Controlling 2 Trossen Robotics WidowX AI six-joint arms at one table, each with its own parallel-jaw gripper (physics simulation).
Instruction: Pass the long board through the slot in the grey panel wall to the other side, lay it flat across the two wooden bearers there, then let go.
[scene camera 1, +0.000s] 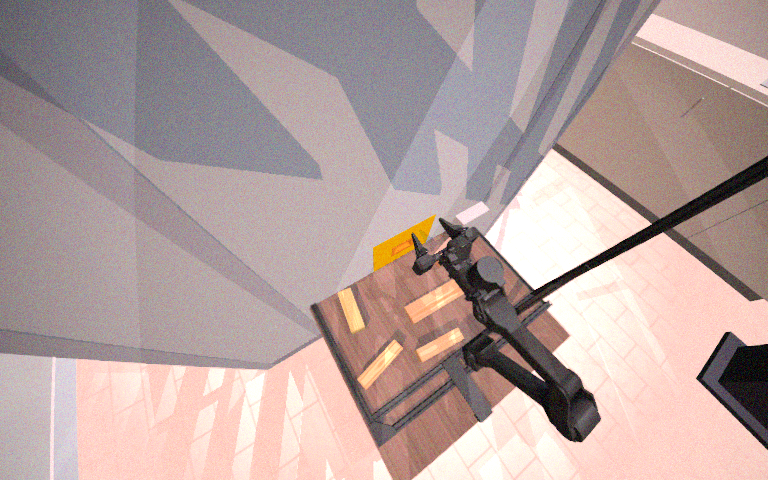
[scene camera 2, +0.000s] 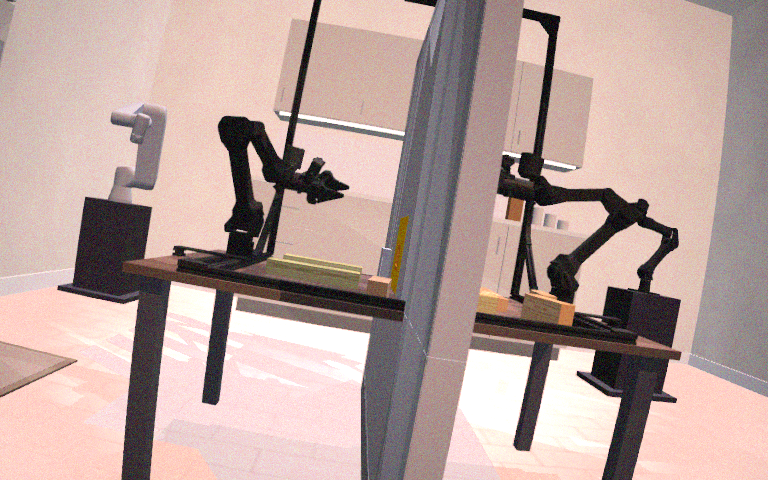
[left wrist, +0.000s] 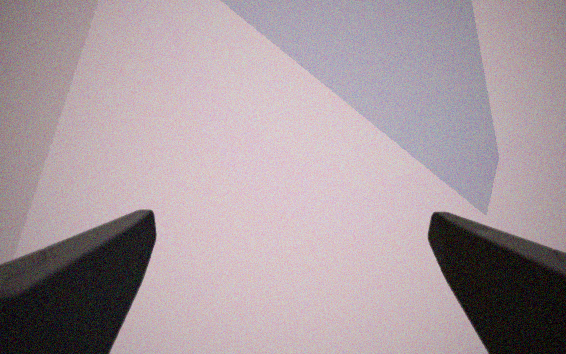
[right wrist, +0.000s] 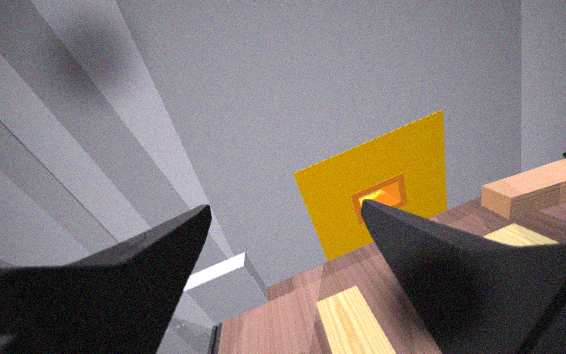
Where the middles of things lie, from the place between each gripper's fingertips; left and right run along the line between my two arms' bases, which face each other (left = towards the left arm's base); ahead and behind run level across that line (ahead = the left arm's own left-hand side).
Right now my left hand is 250 mm above the framed slot (right wrist: 393, 193), 110 mm to the left of it and 10 mm past it.
Right now my right hand is 20 cm to the right of the framed slot, 16 cm above it and 15 cm short of it.
